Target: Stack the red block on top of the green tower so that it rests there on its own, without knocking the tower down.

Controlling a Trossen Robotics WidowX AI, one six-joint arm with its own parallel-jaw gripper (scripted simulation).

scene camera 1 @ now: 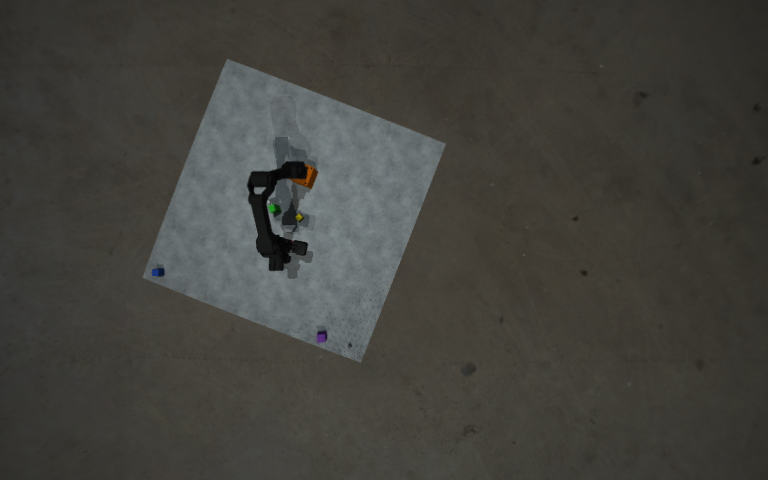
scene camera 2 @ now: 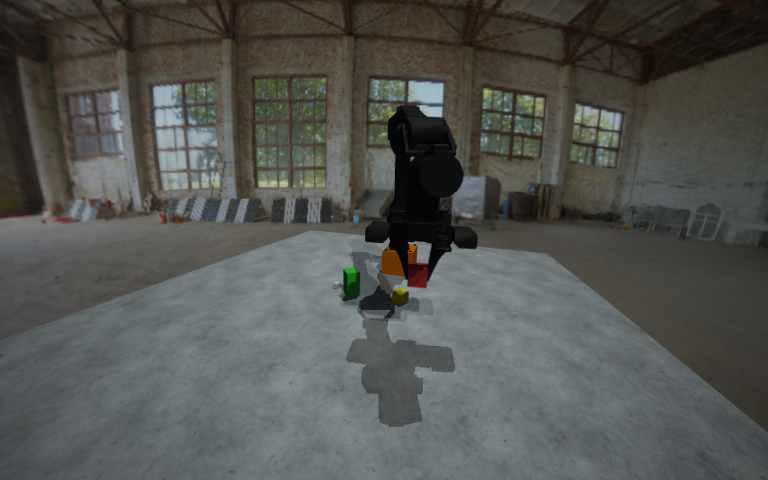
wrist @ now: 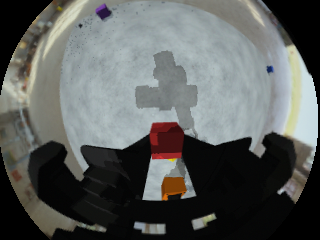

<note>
My gripper (scene camera 2: 417,279) holds a red block (wrist: 167,139).
My gripper is seen too in the wrist view (wrist: 165,135).
</note>
